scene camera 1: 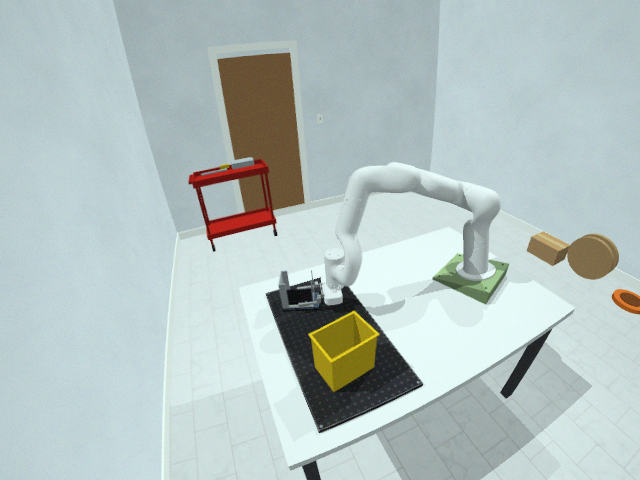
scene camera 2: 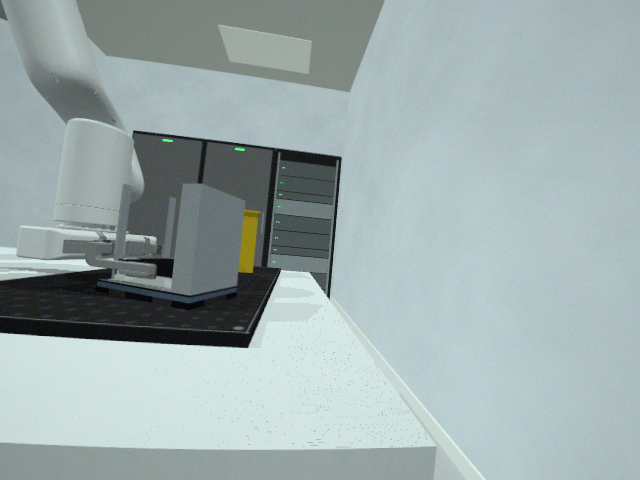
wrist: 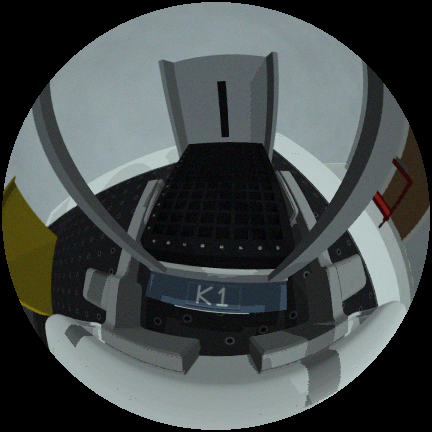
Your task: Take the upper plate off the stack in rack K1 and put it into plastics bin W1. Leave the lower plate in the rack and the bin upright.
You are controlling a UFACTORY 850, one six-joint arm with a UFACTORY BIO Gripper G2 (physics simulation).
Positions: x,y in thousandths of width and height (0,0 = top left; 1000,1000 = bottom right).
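Observation:
You've got the gripper (wrist: 506,416) here, and there's a black plate (wrist: 513,478) as well. There's also a yellow plastics bin W1, which shows at (scene camera 1: 537,730) and again at (scene camera 2: 391,464).

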